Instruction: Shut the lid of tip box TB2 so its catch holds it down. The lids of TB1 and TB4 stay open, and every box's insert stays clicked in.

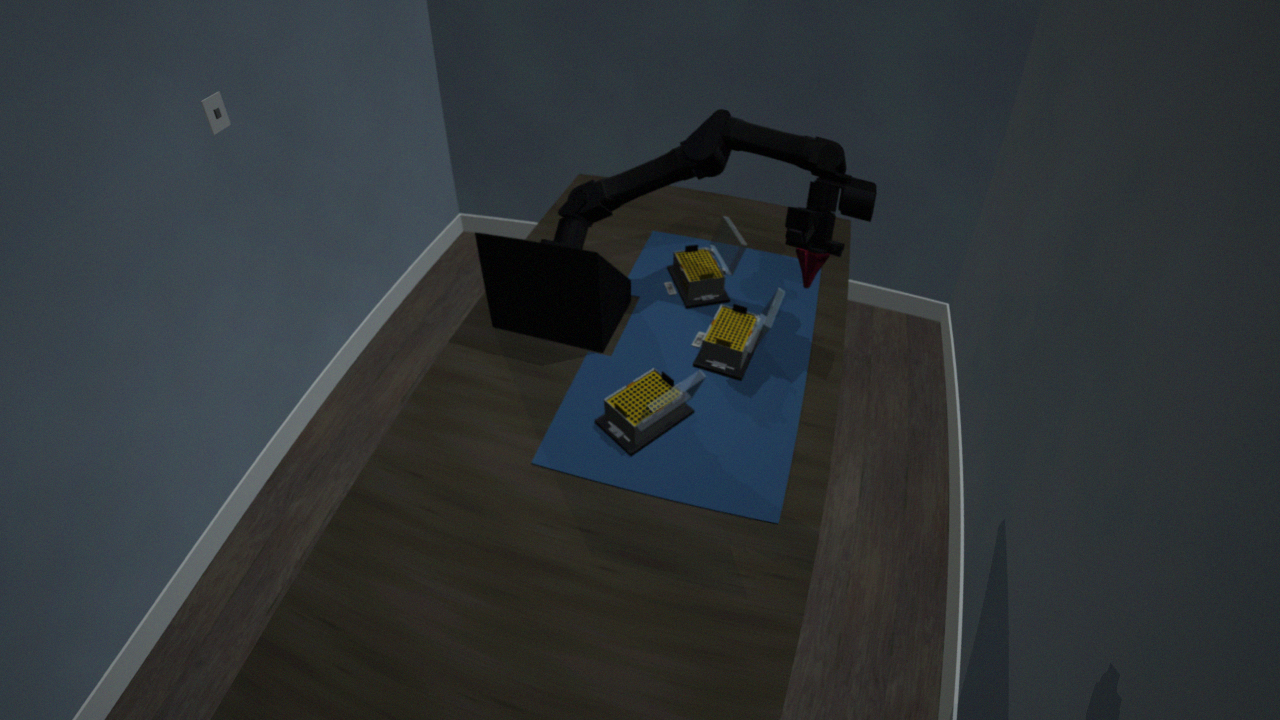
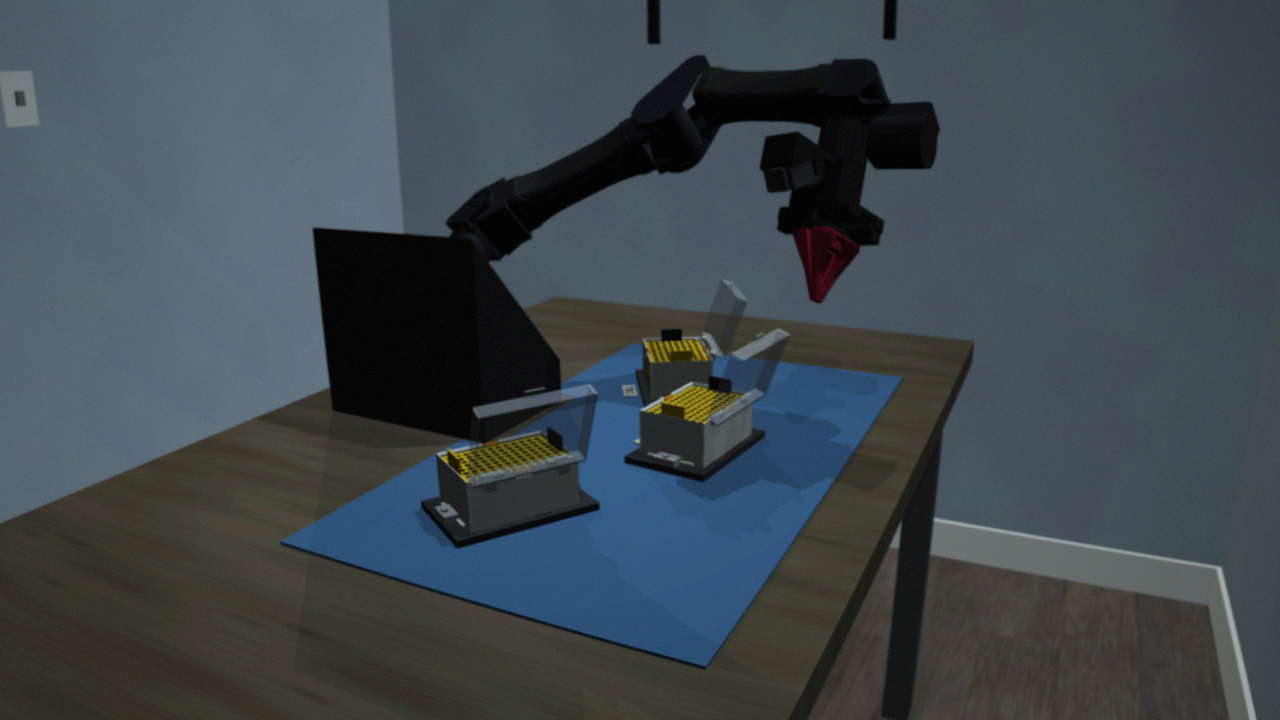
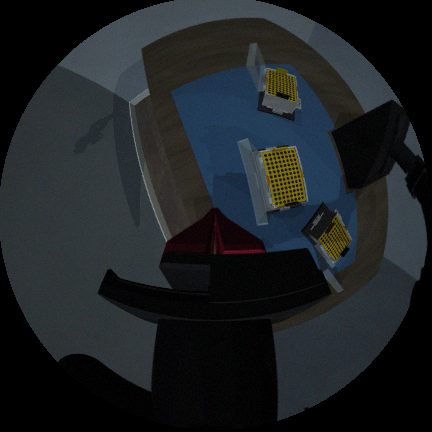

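Pixels of known places: gripper, fingertip midpoint: (image 1: 806, 287) (image 2: 815, 301) (image 3: 214, 212); arm's base, link origin: (image 1: 564, 256) (image 2: 447, 289).
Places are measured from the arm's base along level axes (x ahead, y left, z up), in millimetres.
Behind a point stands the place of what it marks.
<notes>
TB2, the middle grey tip box (image 1: 723, 354) {y -89, x 342, z -127 mm} (image 2: 669, 437) {y -88, x 336, z -130 mm} (image 3: 284, 177) with a yellow insert, has its clear lid (image 1: 774, 307) {y -49, x 430, z -22 mm} (image 2: 771, 341) {y -32, x 437, z -24 mm} (image 3: 255, 187) {y -39, x 432, z -22 mm} standing open on its hinge side. TB1, the far box (image 1: 707, 286) {y 118, x 285, z -125 mm} (image 2: 677, 376) {y 114, x 278, z -126 mm} (image 3: 334, 239), and TB4, the near box (image 1: 631, 425) {y -314, x 205, z -110 mm} (image 2: 523, 497) {y -275, x 247, z -135 mm} (image 3: 281, 102) {y -197, x 248, z -124 mm}, also have open lids. All inserts look level and seated; their clips are too small to judge. My gripper (image 1: 809, 283) {y -36, x 486, z 27 mm} (image 2: 816, 299) {y -36, x 486, z 27 mm} (image 3: 214, 212) {y -36, x 486, z 27 mm} is shut and empty, well above the mat on TB2's lid side, toward the far end, apart from the lid.
The boxes stand on a blue mat (image 1: 716, 465) {y -332, x 362, z -166 mm} (image 2: 626, 573) {y -328, x 377, z -166 mm} (image 3: 205, 120) {y -249, x 441, z -166 mm} on the wooden table (image 1: 501, 537) {y -555, x 32, z -169 mm} (image 2: 179, 573) {y -476, x -15, z -169 mm} (image 3: 200, 50) {y -630, x 289, z -169 mm}. The black arm base (image 1: 546, 291) {y -77, x -17, z -32 mm} (image 2: 393, 331) {y -74, x -38, z -41 mm} (image 3: 365, 145) {y -22, x 105, z -51 mm} stands on the side opposite the lids. TB1's raised lid (image 1: 734, 230) {y 196, x 331, z -17 mm} (image 2: 733, 293) {y 175, x 338, z -20 mm} is near TB2.
</notes>
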